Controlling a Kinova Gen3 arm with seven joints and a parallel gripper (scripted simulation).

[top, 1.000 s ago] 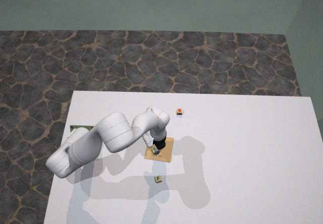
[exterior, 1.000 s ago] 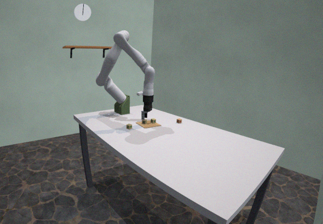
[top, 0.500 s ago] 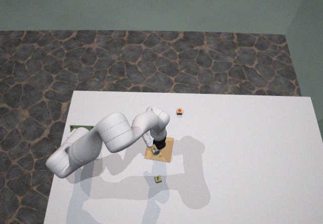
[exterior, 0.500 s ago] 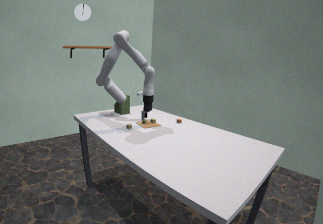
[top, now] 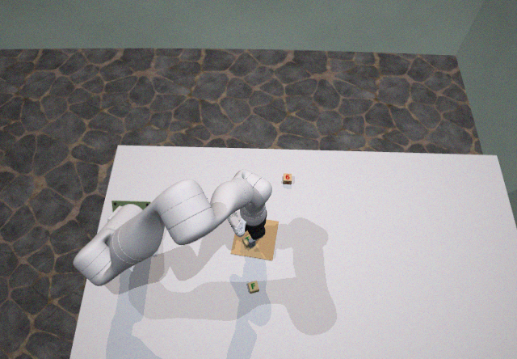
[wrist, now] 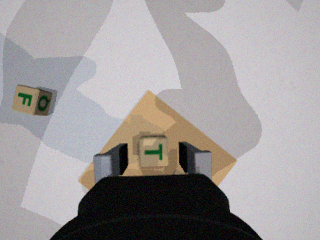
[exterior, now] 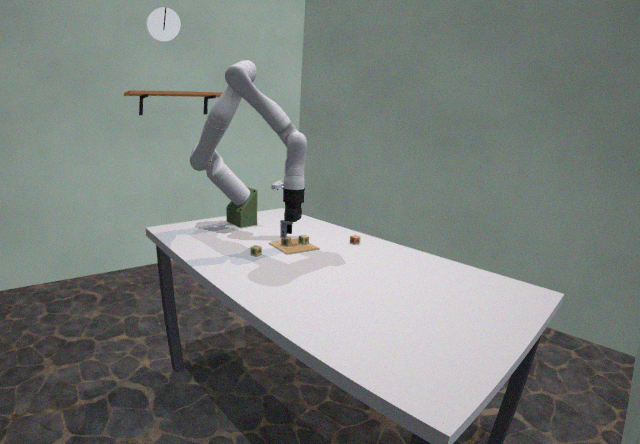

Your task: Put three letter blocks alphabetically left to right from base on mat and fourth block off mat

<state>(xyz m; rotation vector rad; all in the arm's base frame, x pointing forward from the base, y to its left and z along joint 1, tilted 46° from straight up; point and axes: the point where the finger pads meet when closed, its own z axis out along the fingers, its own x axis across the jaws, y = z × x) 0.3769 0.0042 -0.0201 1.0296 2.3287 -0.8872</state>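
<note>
Now: hand 2 cm short of the tan mat, 2 cm to the right of it and 6 cm above it. Also, from my hand: 6 block: 10 cm ahead, 25 cm to the left, 4 cm below; B block: 1 cm ahead, 7 cm to the left, 4 cm below; F block: 4 cm ahead, 15 cm to the right, 4 cm below.
</note>
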